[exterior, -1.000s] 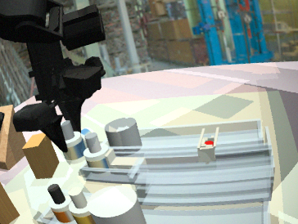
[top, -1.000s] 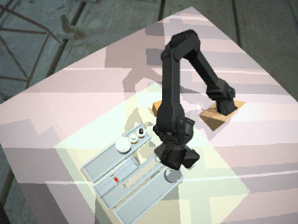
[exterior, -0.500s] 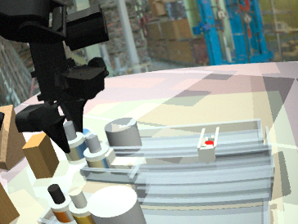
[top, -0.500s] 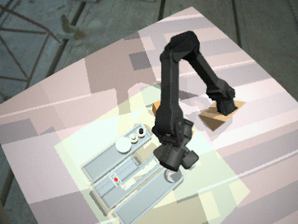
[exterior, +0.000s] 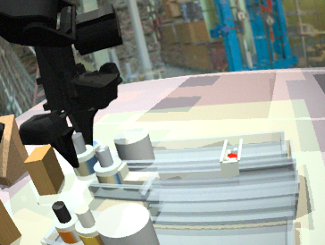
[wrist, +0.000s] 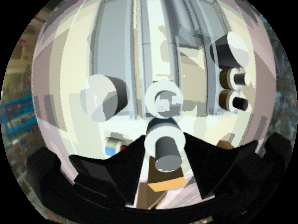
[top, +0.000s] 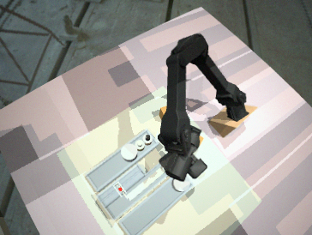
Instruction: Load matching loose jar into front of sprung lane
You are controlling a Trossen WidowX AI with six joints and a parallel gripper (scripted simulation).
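My gripper tip is 19 cm short of the sprung lane, 1 cm to the right of it and 3 cm above it. The rest, counted from my gripper tip: red mark 23 cm ahead, 2 cm above.
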